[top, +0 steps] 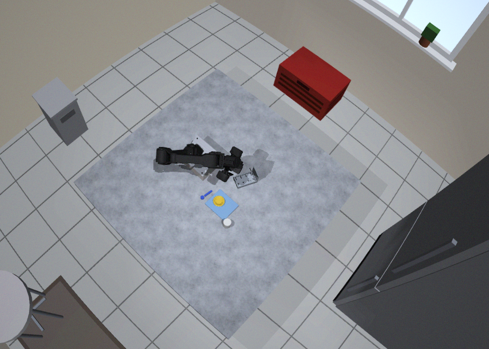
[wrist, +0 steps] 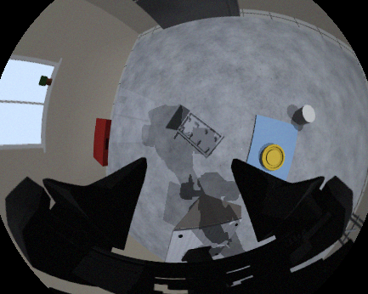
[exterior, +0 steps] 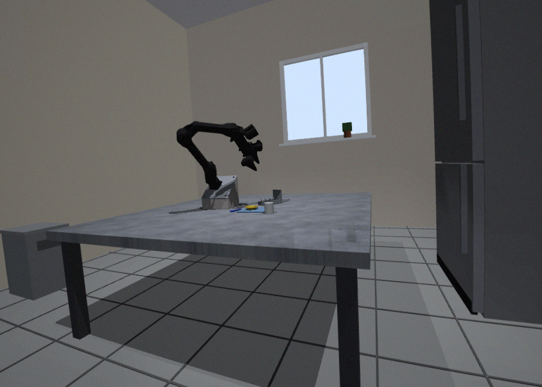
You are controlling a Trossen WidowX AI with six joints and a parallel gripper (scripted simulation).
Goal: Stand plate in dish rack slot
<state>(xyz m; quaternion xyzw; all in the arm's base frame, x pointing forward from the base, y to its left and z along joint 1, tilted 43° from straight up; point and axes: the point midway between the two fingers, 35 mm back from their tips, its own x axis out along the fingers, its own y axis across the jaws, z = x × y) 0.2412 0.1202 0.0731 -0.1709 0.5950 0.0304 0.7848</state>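
The yellow plate lies 2 cm ahead of my gripper tip, 14 cm to the right of it and 21 cm below it. The rest, counted from my gripper tip: grey dish rack (3 cm ahead, 8 cm to the left, 20 cm below); white cup (16 cm ahead, 20 cm to the right, 20 cm below); blue mat (5 cm ahead, 14 cm to the right, 22 cm below).
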